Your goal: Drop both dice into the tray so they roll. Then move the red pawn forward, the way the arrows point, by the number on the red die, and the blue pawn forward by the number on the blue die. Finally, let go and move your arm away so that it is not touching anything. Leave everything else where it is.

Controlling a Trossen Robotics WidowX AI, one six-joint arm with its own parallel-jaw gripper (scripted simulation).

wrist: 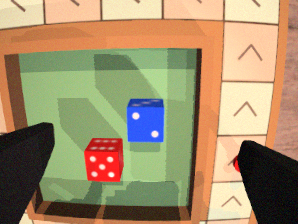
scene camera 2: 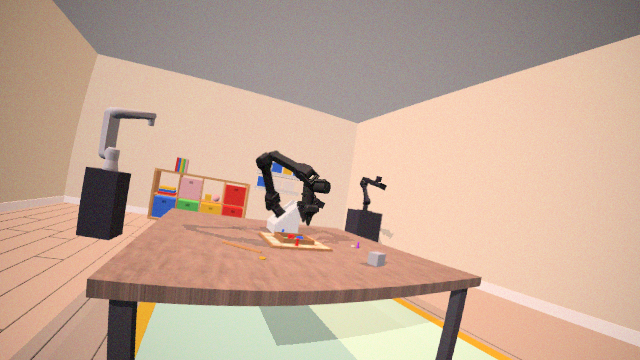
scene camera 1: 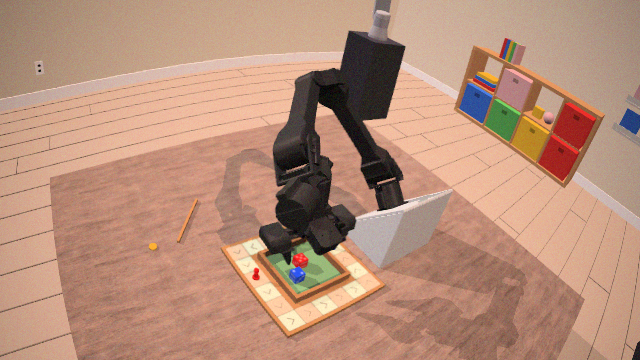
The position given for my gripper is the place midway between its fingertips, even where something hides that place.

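Note:
Scene camera 1 gives me my gripper (scene camera 1: 305, 258), which is open and holds nothing. In the wrist view I find my gripper again (wrist: 148, 143), and there I see a green tray (wrist: 84, 93) as well.

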